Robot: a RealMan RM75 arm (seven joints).
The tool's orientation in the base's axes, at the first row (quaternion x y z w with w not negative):
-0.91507 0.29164 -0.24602 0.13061
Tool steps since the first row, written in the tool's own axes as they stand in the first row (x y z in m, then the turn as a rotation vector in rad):
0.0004 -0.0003 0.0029 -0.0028 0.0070 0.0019
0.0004 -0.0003 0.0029 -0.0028 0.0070 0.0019
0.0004 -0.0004 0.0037 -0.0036 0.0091 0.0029
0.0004 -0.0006 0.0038 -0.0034 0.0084 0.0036
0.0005 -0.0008 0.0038 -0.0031 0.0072 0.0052
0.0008 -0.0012 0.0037 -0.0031 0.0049 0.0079
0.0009 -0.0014 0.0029 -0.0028 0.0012 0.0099
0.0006 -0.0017 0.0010 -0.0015 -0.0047 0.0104
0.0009 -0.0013 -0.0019 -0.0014 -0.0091 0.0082
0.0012 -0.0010 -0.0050 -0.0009 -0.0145 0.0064
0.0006 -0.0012 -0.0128 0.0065 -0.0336 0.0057
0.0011 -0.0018 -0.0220 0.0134 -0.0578 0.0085
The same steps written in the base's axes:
0.0020 0.0003 -0.0022 -0.0043 -0.0037 -0.0053
0.0020 0.0003 -0.0022 -0.0043 -0.0037 -0.0053
0.0024 0.0004 -0.0028 -0.0053 -0.0048 -0.0073
0.0026 0.0006 -0.0028 -0.0045 -0.0043 -0.0075
0.0027 0.0007 -0.0027 -0.0028 -0.0034 -0.0083
0.0031 0.0008 -0.0024 -0.0003 -0.0013 -0.0097
0.0028 0.0009 -0.0016 0.0027 0.0017 -0.0099
0.0017 0.0011 0.0000 0.0066 0.0056 -0.0075
0.0002 0.0003 0.0024 0.0076 0.0089 -0.0040
-0.0013 -0.0004 0.0051 0.0095 0.0127 -0.0002
-0.0057 -0.0006 0.0115 0.0234 0.0234 0.0105
-0.0100 -0.0013 0.0197 0.0411 0.0388 0.0199

